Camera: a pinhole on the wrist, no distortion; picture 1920 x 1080 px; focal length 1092.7 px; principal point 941.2 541.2 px. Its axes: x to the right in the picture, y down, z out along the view. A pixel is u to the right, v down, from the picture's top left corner.
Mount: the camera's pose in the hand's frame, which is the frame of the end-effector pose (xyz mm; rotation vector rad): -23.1 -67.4 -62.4 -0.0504 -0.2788 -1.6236
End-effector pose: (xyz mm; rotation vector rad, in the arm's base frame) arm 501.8 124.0 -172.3 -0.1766 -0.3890 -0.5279
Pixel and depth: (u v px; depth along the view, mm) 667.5 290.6 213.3
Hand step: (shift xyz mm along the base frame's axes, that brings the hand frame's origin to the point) -99.6 104.0 73.9
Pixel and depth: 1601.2 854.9 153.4
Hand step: -107.6 -76.1 106.7
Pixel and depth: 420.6 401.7 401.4
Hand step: -71.1 300.6 196.2
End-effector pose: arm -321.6 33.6 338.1 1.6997 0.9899 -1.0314
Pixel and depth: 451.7 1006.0 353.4
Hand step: 113.3 -282.8 -109.9
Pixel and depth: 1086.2 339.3 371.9
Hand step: -144.3 -296.0 48.0
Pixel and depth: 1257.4 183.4 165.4
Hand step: -126.4 -89.7 48.1
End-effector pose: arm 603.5 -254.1 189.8 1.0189 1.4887 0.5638
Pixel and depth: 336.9 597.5 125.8
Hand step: 49.9 -20.1 28.1
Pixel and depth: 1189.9 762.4 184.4
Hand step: 104.2 -74.5 -76.4
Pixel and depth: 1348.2 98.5 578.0
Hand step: 421.2 -469.6 -31.3
